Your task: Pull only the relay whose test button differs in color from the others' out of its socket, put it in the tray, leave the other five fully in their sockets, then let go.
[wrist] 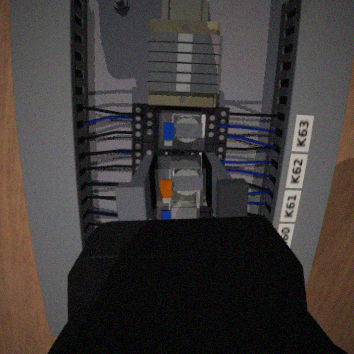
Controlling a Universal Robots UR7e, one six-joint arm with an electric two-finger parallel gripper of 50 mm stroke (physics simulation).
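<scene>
A relay (180,179) and a relay (182,129) can be seen, and so can the gripper (179,170).
</scene>
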